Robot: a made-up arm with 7 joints.
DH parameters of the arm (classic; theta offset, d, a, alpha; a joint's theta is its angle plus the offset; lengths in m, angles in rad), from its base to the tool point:
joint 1: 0 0.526 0 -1.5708
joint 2: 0 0 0 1.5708
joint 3: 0 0.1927 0.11 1.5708
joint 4: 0 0 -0.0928 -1.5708
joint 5: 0 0.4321 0 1.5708
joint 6: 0 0 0.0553 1.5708
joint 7: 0 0 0 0
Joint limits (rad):
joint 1: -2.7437..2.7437
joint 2: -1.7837..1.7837
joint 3: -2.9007..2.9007
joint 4: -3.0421..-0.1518
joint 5: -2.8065..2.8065
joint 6: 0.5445..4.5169
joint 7: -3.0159..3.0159
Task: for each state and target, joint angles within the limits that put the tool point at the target. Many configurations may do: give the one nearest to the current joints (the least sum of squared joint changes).
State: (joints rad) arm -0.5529 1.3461 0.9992 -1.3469 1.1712 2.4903 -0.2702
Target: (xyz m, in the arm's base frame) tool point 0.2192 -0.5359 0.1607
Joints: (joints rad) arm -1.3683 1.3273 0.2980 -1.1976 1.1823 2.5380 -0.2702
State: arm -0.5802 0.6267 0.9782 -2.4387 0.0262 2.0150 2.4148
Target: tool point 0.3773 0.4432 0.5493
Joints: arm -0.6352 0.5480 1.5318 -2.1281 -0.0002 2.0958 2.4148
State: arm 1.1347 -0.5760 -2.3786 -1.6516 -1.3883 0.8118 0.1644
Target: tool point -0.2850 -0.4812 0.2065
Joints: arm 0.7797 -0.9663 -2.8371 -1.6049 -1.4117 0.8578 0.1644
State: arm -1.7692 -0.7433 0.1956 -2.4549 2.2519 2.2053 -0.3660
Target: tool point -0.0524 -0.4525 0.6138
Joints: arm -1.7998 -0.5603 0.1776 -2.5602 2.2546 2.1957 -0.3660
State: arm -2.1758 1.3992 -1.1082 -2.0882 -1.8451 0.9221 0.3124
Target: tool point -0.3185 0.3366 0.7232
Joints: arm -2.1637 1.5827 -1.9044 -2.4421 -1.7923 0.8130 0.3124
